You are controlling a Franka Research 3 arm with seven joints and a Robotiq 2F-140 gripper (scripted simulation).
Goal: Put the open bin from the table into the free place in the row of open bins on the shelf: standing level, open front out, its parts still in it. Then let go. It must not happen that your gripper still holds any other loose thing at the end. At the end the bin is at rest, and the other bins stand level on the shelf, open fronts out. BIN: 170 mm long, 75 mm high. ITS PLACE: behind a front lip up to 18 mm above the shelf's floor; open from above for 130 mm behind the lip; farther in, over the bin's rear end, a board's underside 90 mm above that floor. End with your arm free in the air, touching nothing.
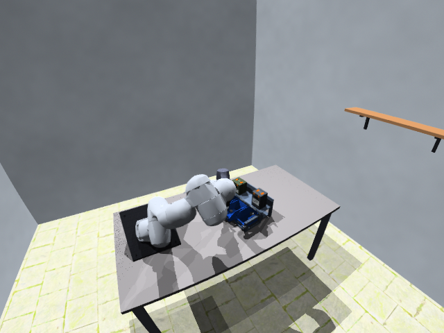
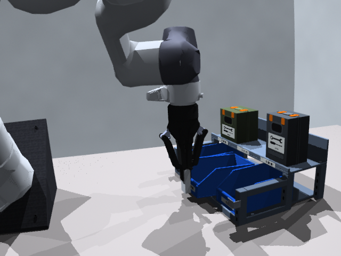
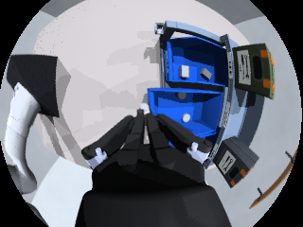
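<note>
My gripper is now 180 mm short of the shelf floor, 50 mm to the right of it and 50 mm above it. From my hand the other things lie so: green case 200 mm ahead, 180 mm to the left, 100 mm above; then black box 260 mm ahead, 110 mm above, 50 mm to the right.
</note>
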